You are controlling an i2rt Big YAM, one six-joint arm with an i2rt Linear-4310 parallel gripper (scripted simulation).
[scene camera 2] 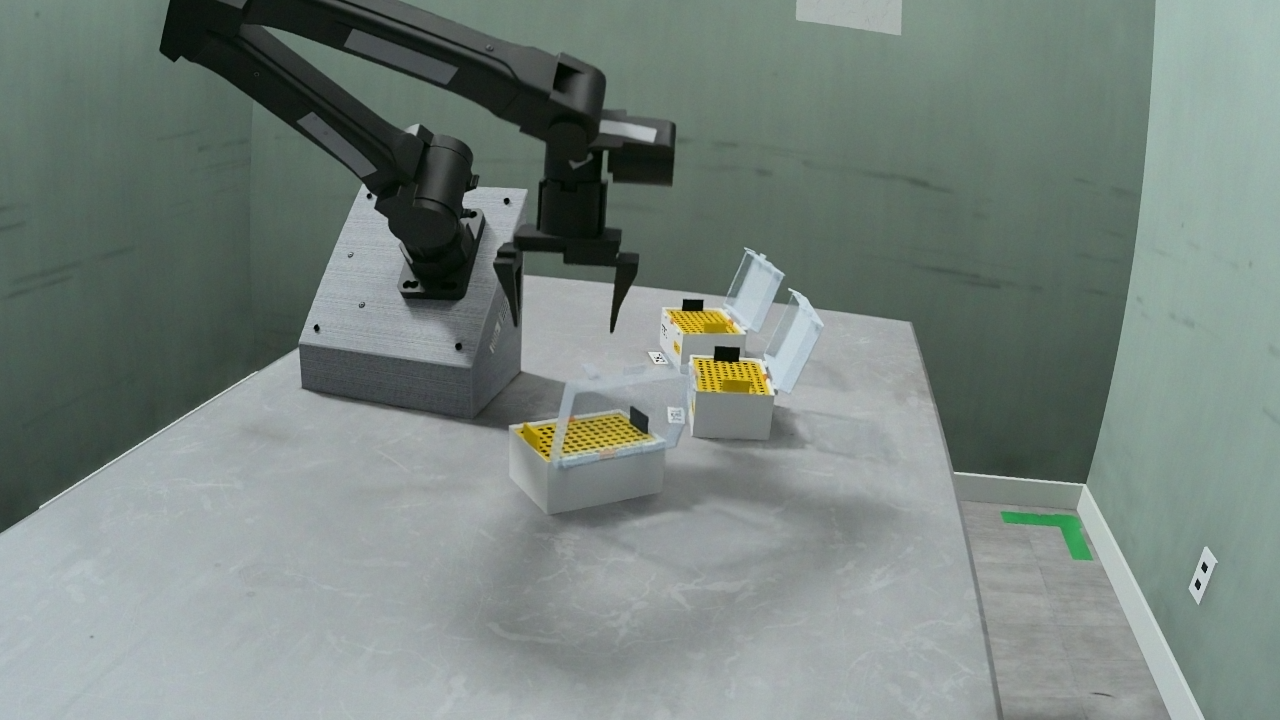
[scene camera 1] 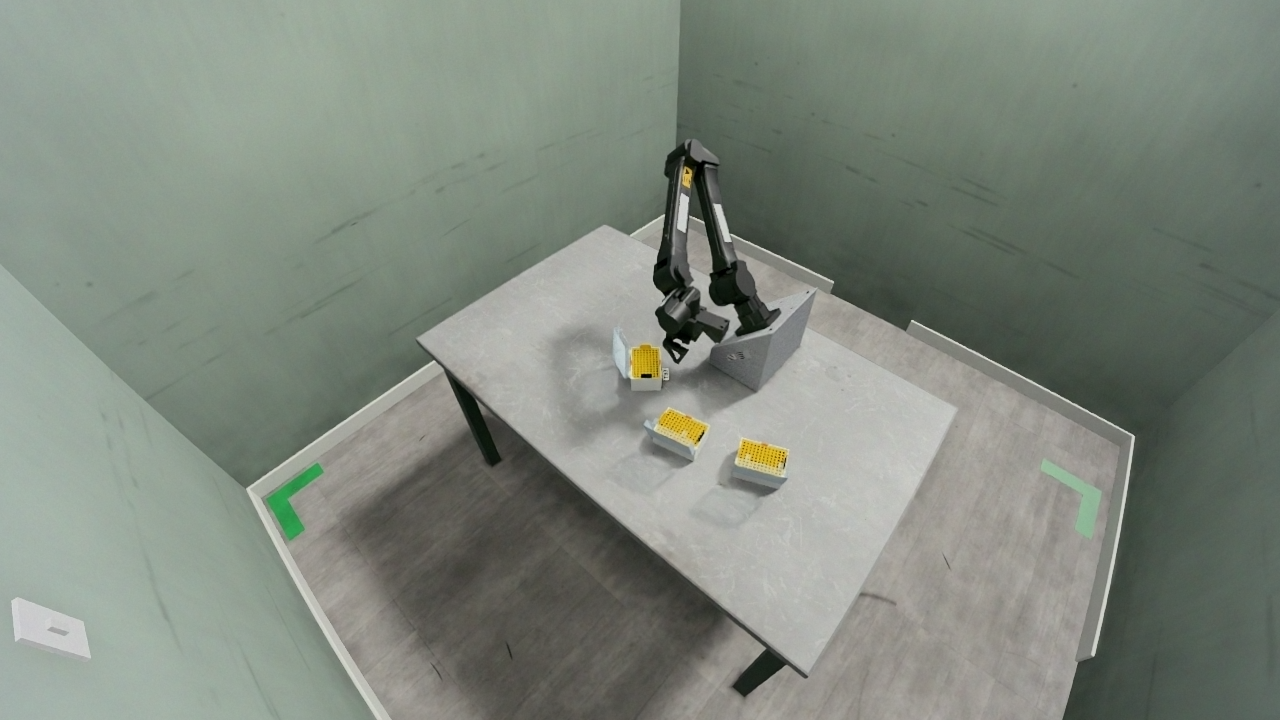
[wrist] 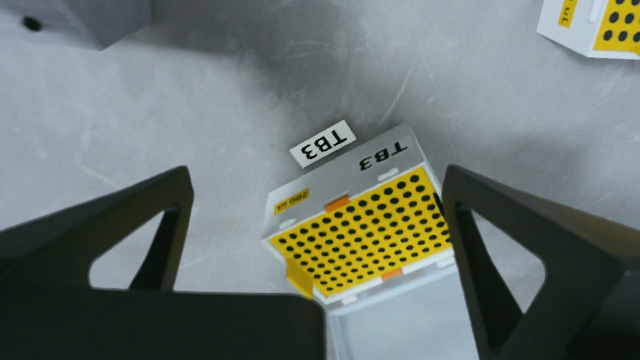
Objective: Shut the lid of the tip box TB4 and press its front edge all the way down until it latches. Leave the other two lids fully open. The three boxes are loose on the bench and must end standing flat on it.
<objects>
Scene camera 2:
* my gripper: 563,327
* tip box: 729,415
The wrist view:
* my gripper: 317,179
</objects>
